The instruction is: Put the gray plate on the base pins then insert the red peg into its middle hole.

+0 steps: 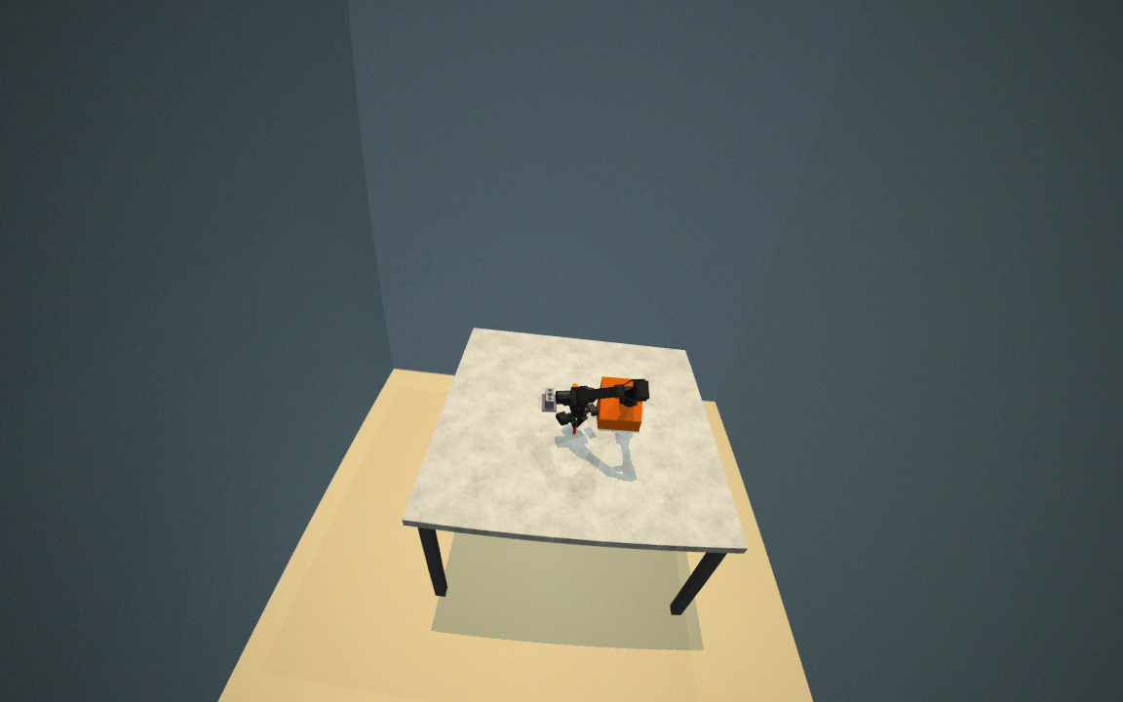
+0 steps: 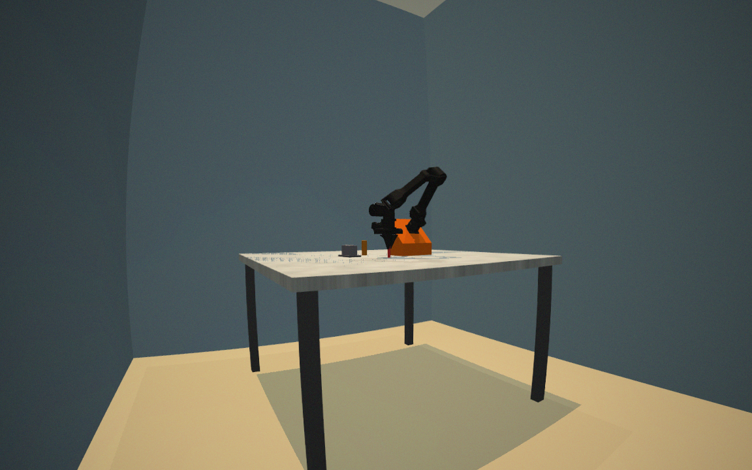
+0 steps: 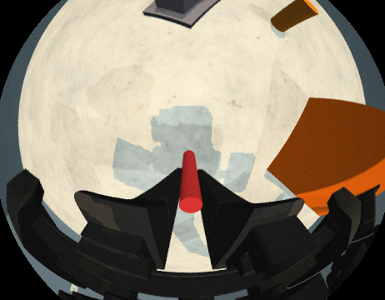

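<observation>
Now: the gray plate 180 mm to the right of my gripper tip and 130 mm ahead of it. Round my gripper tip: red peg (right at my gripper tip); then orange peg (250 mm to the right, 10 mm ahead).
</observation>
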